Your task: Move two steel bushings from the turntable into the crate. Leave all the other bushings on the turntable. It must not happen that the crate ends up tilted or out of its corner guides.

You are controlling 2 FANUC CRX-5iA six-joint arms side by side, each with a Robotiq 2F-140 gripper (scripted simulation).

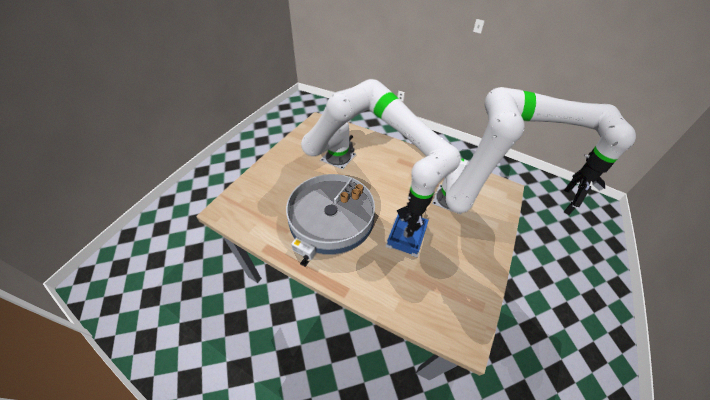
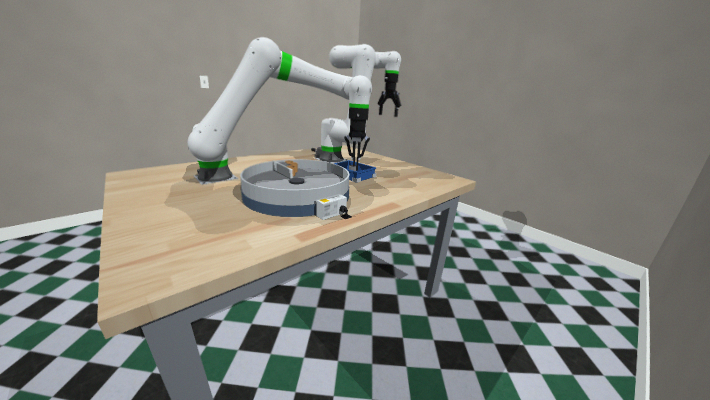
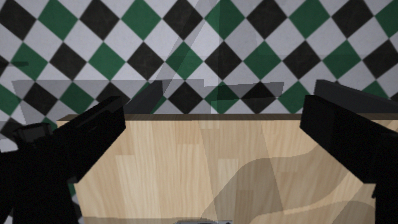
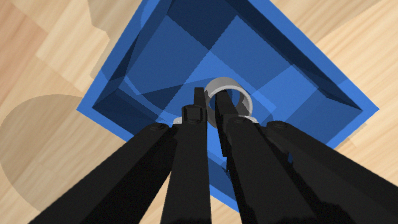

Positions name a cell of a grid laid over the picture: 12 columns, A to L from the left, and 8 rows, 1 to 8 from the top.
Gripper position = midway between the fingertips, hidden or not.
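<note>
My left gripper (image 1: J5), also in image 3 (image 3: G5). My right gripper (image 4: G4). Blue crate (image 4: E3), out of frame in image 3.
</note>
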